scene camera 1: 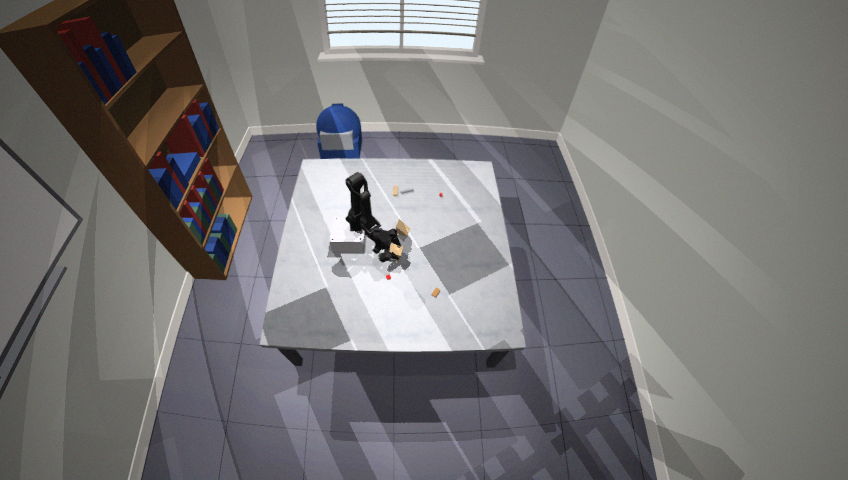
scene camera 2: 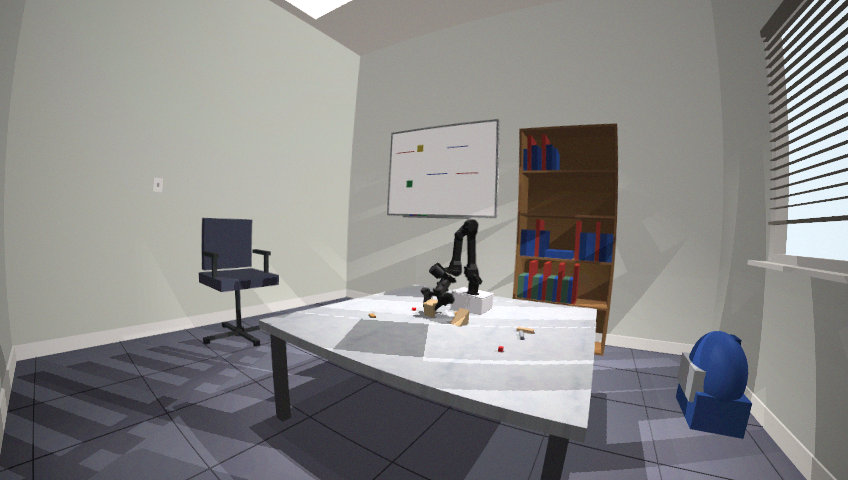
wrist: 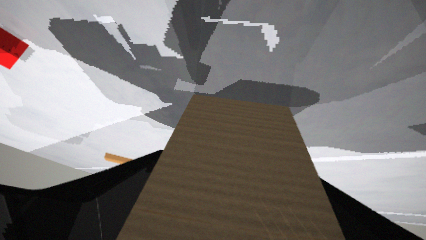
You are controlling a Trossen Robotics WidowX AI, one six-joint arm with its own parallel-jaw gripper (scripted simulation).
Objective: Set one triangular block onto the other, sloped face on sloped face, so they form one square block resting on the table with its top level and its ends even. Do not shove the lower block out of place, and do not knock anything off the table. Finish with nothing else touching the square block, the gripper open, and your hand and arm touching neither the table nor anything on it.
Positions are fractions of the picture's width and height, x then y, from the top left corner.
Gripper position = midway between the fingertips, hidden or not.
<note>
My gripper (wrist: 0.55,0.70) is open, holding nothing. Further things: a wooden triangular block (wrist: 0.54,0.68).
</note>
